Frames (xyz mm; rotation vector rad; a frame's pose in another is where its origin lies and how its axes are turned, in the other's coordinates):
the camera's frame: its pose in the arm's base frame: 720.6 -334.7 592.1 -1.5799 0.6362 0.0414
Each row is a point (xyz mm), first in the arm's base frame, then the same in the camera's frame.
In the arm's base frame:
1: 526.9 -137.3 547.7
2: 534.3 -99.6 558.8
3: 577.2 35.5 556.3
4: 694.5 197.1 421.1
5: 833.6 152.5 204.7
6: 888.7 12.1 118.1
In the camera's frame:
1: -218.1 126.0 122.6
2: -230.1 113.8 158.7
3: -242.8 101.6 299.4
4: -150.1 179.8 507.8
5: 69.0 317.5 542.8
6: 201.3 369.7 442.7

